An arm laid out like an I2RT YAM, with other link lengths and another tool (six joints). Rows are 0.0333 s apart.
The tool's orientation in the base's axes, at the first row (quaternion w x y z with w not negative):
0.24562 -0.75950 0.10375 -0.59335
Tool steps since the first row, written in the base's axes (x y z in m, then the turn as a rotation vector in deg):
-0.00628 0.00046 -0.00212 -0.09 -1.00 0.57
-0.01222 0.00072 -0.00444 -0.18 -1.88 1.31
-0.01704 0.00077 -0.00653 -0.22 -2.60 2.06
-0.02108 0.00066 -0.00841 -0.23 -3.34 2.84
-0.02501 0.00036 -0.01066 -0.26 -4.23 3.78
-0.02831 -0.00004 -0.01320 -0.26 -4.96 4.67
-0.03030 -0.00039 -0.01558 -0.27 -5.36 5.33
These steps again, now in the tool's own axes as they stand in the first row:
-0.00373 -0.00018 -0.00549 0.91 0.56 -0.44
-0.00745 -0.00005 -0.01068 1.91 0.94 -0.87
-0.01057 0.00030 -0.01489 2.86 1.18 -1.22
-0.01323 0.00078 -0.01844 3.85 1.43 -1.55
-0.01609 0.00163 -0.02186 5.04 1.72 -1.97
-0.01897 0.00279 -0.02466 6.13 1.90 -2.31
-0.02139 0.00401 -0.02622 6.87 1.92 -2.53

